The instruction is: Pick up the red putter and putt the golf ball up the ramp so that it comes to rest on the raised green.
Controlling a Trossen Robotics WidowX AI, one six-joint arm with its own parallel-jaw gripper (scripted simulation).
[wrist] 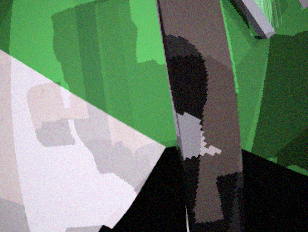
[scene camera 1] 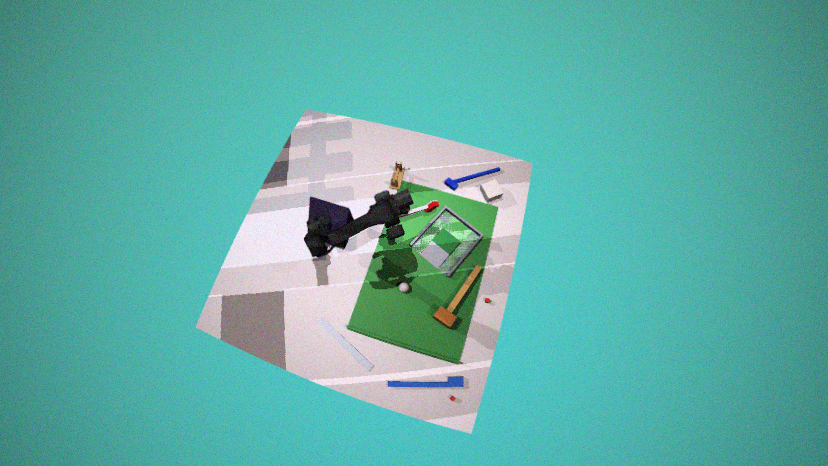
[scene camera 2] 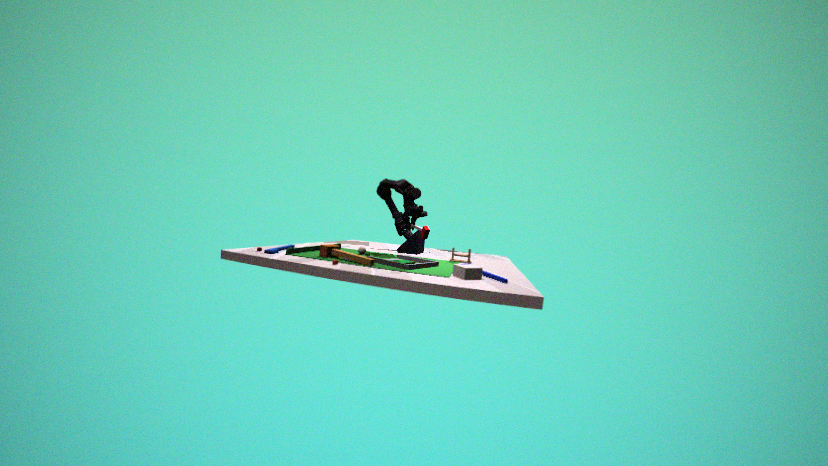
same spot on green mat: (wrist: pixel 116 62) = (scene camera 1: pixel 399 219)
